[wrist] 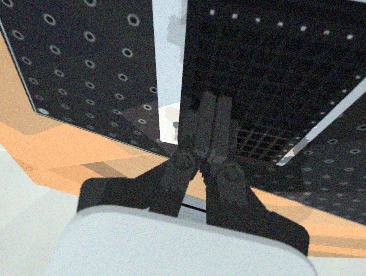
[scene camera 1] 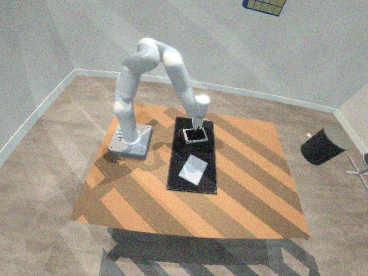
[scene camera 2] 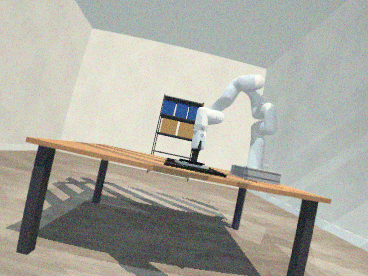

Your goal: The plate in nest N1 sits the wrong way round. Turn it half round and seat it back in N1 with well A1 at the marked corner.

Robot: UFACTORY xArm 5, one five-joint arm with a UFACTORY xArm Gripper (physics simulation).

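The plate [scene camera 1: 196, 134] [wrist: 280, 75] is black with a grid of wells and lies within the pale frame of nest N1 [scene camera 1: 197, 142] [wrist: 169, 60] on the black perforated board. My gripper [scene camera 1: 198, 128] [scene camera 2: 194, 160] [wrist: 211, 107] points down low over the plate. Its fingers are pressed together with nothing between them, and they cover part of the plate's near left area in the wrist view. Whether the fingertips touch the plate is unclear. The marked corner and well A1 cannot be made out.
A pale square piece [scene camera 1: 193, 170] lies turned at an angle on the black board [scene camera 1: 178, 187] [scene camera 2: 215, 172] [wrist: 75, 45]. The arm's base [scene camera 1: 116, 146] stands on the wooden table [scene camera 1: 250, 175] to the left of the board. A shelf rack [scene camera 2: 182, 99] stands behind the table.
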